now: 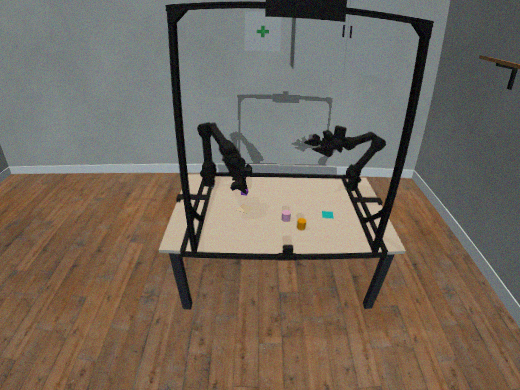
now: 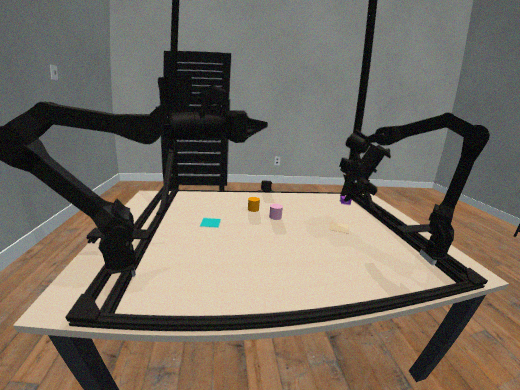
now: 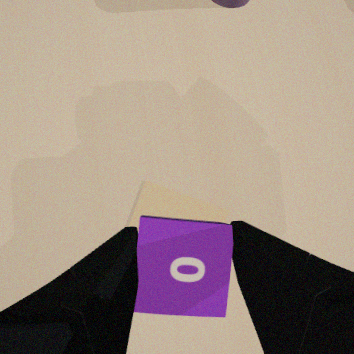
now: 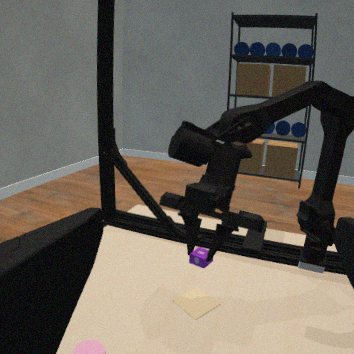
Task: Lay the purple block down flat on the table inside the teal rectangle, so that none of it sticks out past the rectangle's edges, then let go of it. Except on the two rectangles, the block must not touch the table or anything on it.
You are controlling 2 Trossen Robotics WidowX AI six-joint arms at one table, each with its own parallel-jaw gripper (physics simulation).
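Seen in the pictures: left gripper, fingertip midpoint: (image 1: 246, 191) (image 2: 342, 199) (image 3: 183, 235) (image 4: 198, 257); right gripper, fingertip midpoint: (image 1: 308, 145) (image 2: 257, 123) (image 4: 222, 225); left arm's base, link origin: (image 1: 208, 183) (image 2: 435, 253) (image 4: 312, 257); right arm's base, link origin: (image 1: 352, 188) (image 2: 120, 264).
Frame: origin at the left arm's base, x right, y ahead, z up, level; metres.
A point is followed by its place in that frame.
My left gripper (image 1: 244, 191) @[y 0.264, x 0.209, z 0.092 m] (image 2: 346, 198) @[y 0.264, x 0.209, z 0.092 m] (image 3: 183, 235) @[y 0.264, x 0.209, z 0.092 m] (image 4: 198, 257) @[y 0.264, x 0.209, z 0.092 m] is shut on the purple block (image 1: 244, 192) (image 2: 345, 200) (image 3: 183, 267) @[y 0.254, x 0.208, z 0.098 m] (image 4: 200, 257) @[y 0.270, x 0.203, z 0.098 m], marked with a white 0, and holds it lifted above the table. A pale cream rectangle (image 1: 246, 206) @[y 0.261, x 0.187, z -0.018 m] (image 2: 339, 227) @[y 0.254, x 0.207, z -0.018 m] (image 3: 165, 201) @[y 0.283, x 0.206, z -0.018 m] (image 4: 197, 302) @[y 0.256, x 0.206, z -0.018 m] lies on the table below it. The teal rectangle (image 1: 327, 214) @[y 0.712, x 0.212, z -0.018 m] (image 2: 210, 222) @[y 0.714, x 0.213, z -0.018 m] lies far across the table. My right gripper (image 1: 308, 141) @[y 0.578, x 0.081, z 0.325 m] (image 2: 260, 124) @[y 0.578, x 0.081, z 0.325 m] is open and empty, raised high above the table.
A pink cylinder (image 1: 285, 215) @[y 0.479, x 0.302, z 0.022 m] (image 2: 275, 211) @[y 0.488, x 0.256, z 0.015 m] (image 4: 89, 347) @[y 0.476, x 0.283, z 0.026 m] and an orange cylinder (image 1: 301, 223) @[y 0.561, x 0.361, z 0.022 m] (image 2: 254, 203) @[y 0.562, x 0.319, z 0.016 m] stand between the block and the teal rectangle. A small black box (image 1: 287, 249) @[y 0.495, x 0.569, z 0.030 m] (image 2: 266, 186) @[y 0.499, x 0.542, z 0.013 m] sits at the table edge. Black rails (image 2: 258, 319) @[y 0.567, x -0.198, z 0.001 m] border the table.
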